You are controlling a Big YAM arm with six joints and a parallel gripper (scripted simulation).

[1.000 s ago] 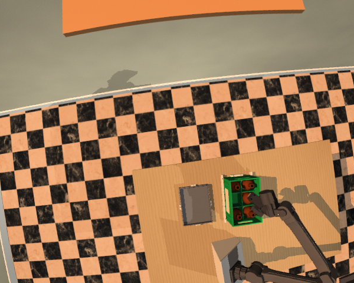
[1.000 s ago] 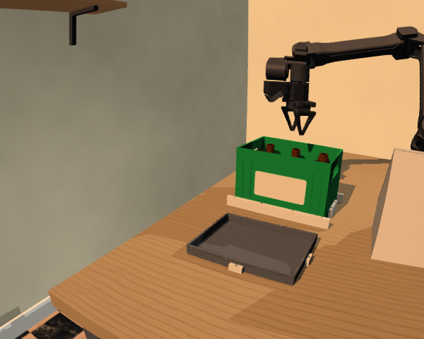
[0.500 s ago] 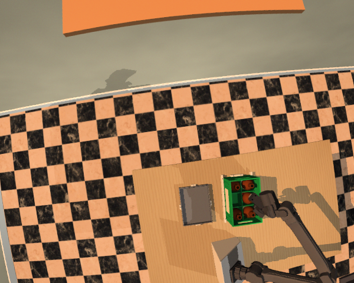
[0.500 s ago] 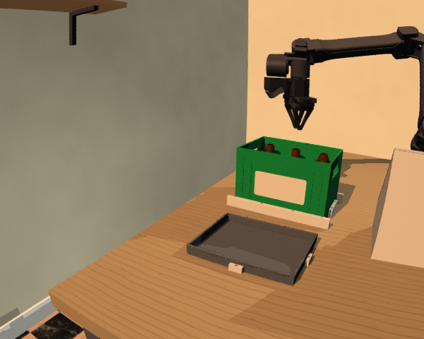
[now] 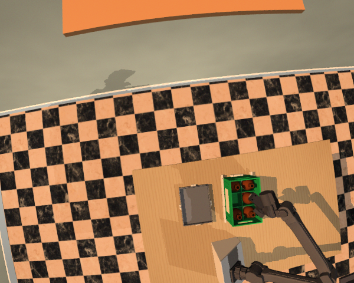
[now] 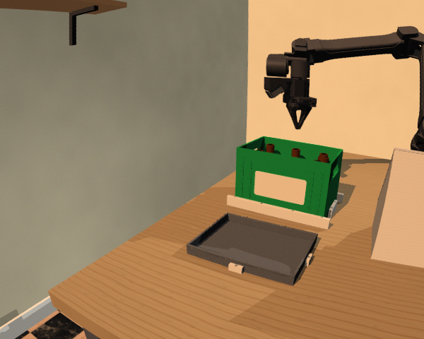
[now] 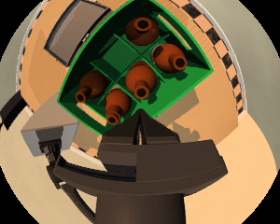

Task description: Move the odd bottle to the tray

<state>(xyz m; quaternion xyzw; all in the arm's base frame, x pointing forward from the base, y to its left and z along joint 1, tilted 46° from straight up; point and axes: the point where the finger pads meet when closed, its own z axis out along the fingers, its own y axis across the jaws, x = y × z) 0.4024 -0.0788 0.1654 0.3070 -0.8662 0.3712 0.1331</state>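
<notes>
Now: hand 15 cm above the green crate and 4 cm to the right of it. Also, from my hand: dark grey tray: 32 cm to the left, 22 cm below, 1 cm ahead.
</notes>
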